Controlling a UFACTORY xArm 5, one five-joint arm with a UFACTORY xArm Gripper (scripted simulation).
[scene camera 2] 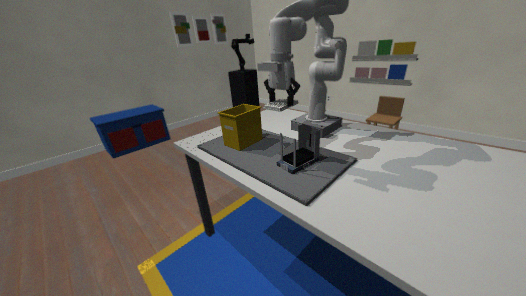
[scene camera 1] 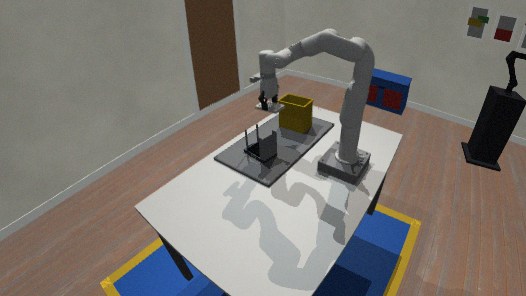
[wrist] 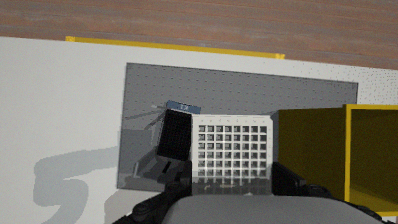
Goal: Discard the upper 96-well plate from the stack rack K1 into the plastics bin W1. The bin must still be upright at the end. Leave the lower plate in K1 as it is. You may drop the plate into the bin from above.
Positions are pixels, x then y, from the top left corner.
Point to a yellow plastics bin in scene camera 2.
At 241,126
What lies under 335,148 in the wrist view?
A yellow plastics bin.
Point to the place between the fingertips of my gripper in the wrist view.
230,174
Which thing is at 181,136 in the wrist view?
A dark plate.
